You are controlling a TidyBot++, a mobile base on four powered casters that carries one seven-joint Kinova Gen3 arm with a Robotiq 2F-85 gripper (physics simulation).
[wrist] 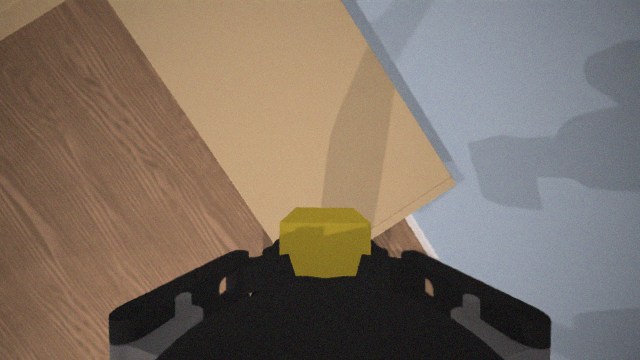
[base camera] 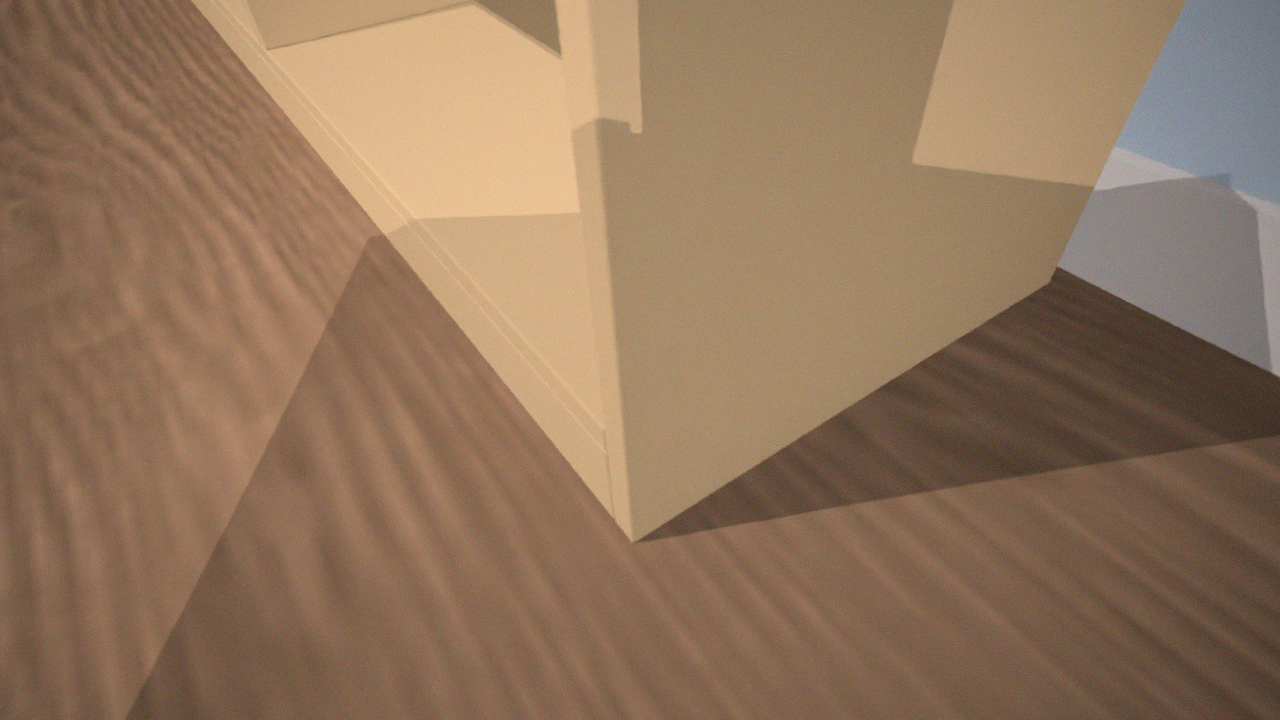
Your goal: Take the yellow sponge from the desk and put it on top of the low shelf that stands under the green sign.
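Frame: origin at the arm's base, x ahead, y left, z up, level; metres.
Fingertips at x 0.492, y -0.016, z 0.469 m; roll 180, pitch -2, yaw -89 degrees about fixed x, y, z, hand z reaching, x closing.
Note:
Offsets run from my fingertips to a thing's top centre. "spot": to the spot under its first point. Level surfaces: height alone.
The yellow sponge @[dx -0.021, dy +0.001, dz +0.064 m] (wrist: pixel 325 245) is between the fingertips of my gripper (wrist: pixel 324 244), which is shut on it. In the wrist view the gripper looks down, and the sponge shows over the near end of the low shelf's flat top. The low shelf (base camera: pixel 760 268) (wrist: pixel 260 100) is light wood; in the base camera view its side panel and open front stand close ahead. The height of the sponge above the top cannot be told. The green sign and the desk do not show in these views.
A blue wall (base camera: pixel 1208 98) (wrist: pixel 525 240) rises behind the shelf, with a white baseboard (base camera: pixel 1172 259) at its foot. The brown wood floor @[dz -0.866 m] (base camera: pixel 402 582) (wrist: pixel 100 150) runs along the shelf's front. Another light wood piece @[spot: dx +0.719, dy +1.301, dz -0.832 m] (wrist: pixel 22 15) shows at the wrist view's top left corner.

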